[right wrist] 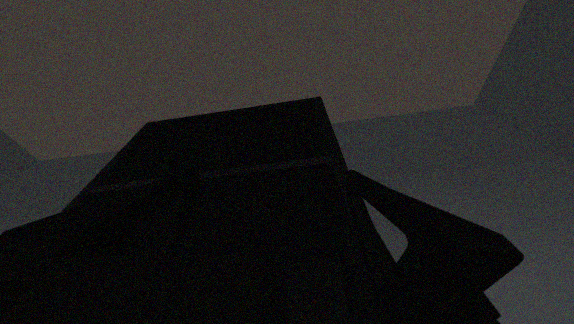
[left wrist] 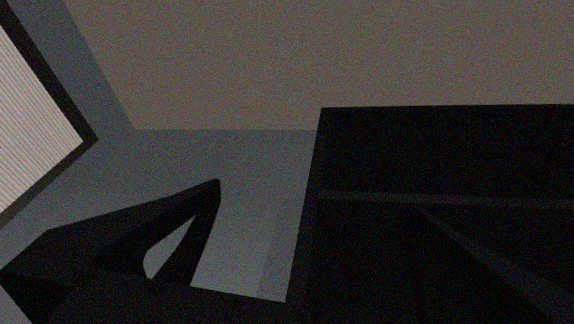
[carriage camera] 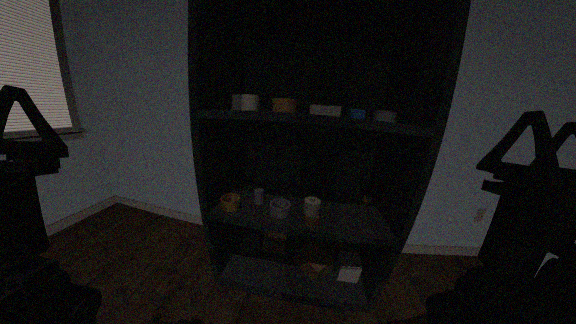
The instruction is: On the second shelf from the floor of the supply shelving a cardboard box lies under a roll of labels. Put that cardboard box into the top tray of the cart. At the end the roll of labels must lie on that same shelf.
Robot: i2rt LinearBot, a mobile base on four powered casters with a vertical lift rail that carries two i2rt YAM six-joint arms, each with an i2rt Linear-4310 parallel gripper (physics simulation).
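Frame: origin at the left arm's base, x ahead, y left, z up, level; metres.
Seen in the pictures: left gripper, fingertip midpoint: (left wrist: pixel 312 202); right gripper, fingertip midpoint: (right wrist: pixel 274 175) (carriage camera: pixel 555 117).
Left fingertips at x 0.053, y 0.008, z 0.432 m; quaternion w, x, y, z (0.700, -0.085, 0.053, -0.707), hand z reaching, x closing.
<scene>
A point is followed by its place in that frame.
In the carriage camera, very dark, the supply shelving (carriage camera: pixel 196 165) {x 0.526, y 0.010, z 0.185 m} stands in the middle. On its second shelf (carriage camera: pixel 350 220) {x 0.503, y -0.683, z -0.046 m} a whitish roll of labels (carriage camera: pixel 312 204) {x 0.464, y -0.478, z 0.065 m} stands upright on a small orange-brown cardboard box (carriage camera: pixel 312 220) {x 0.461, y -0.487, z -0.013 m}, whose front shows dimly below the roll. My left gripper (carriage camera: pixel 11 92) (left wrist: pixel 312 202) {x 0.053, y 0.008, z 0.432 m} is open and empty, raised at the far left, away from the shelving. My right gripper (carriage camera: pixel 554 121) {x 0.031, y -0.654, z 0.441 m} (right wrist: pixel 274 175) {x 0.031, y -0.654, z 0.441 m} is open and empty, raised at the far right; its left finger is hard to make out in the right wrist view. The cart does not show.
Beside the roll stand a yellow bowl (carriage camera: pixel 230 202) {x 0.547, y -0.121, z 0.005 m}, a grey cup (carriage camera: pixel 258 196) {x 0.620, y -0.242, z 0.004 m} and a grey round container (carriage camera: pixel 280 207) {x 0.599, y -0.354, z -0.042 m}. The shelf above holds a white cylinder (carriage camera: pixel 246 102) {x 0.524, y -0.205, z 0.441 m}, a blue box (carriage camera: pixel 357 114) {x 0.560, y -0.649, z 0.429 m} and others. A white box (carriage camera: pixel 349 274) {x 0.499, y -0.769, z -0.433 m} lies on the bottom shelf.
</scene>
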